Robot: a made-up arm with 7 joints.
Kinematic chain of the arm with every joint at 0, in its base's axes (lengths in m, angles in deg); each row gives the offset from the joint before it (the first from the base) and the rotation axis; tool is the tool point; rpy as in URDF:
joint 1: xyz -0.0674 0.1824 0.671 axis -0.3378 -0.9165 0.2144
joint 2: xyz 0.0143 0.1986 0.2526 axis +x
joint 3: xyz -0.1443 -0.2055 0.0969 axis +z
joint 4: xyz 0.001 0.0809 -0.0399 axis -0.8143 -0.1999 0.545
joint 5: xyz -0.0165 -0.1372 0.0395 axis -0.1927 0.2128 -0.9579
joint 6: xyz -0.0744 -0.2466 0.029 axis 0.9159 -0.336 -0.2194
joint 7: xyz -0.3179 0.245 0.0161 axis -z
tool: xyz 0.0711 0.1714 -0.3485 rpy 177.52 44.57 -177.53
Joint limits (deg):
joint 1: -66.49..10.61
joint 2: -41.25..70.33
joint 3: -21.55..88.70
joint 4: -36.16..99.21
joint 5: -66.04..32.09
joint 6: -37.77..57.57
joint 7: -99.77..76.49
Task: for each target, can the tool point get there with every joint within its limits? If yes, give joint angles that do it. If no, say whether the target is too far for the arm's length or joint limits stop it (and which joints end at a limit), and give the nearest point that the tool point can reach.
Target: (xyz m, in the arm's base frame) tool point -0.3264 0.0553 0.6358
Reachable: yes | joints -17.69 22.81 44.65 34.94 -3.46 4.17 8.51
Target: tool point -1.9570 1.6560 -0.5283
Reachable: no: too far | nearest point -0.7811 0.7039 0.3176 | short by 1.733 m
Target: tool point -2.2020 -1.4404 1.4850
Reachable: no: too far | nearest point -0.8527 -0.3000 1.1361 | short by 1.801 m
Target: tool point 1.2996 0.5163 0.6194
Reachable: no: joint limits stop it (at a limit: joint 1, joint 2, joint 4, joint 5, joint 6, joint 7) | nearest point 0.9874 0.3802 0.7699 | short by 0.372 m
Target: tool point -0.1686 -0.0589 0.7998
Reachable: yes | joints -22.52 29.88 67.00 46.39 -57.42 42.85 39.56
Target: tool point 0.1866 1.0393 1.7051
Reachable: no: joint limits stop it (at a limit: joint 2, joint 4, joint 6, joint 7) | nearest point 0.1270 0.8482 1.5332 | short by 0.264 m
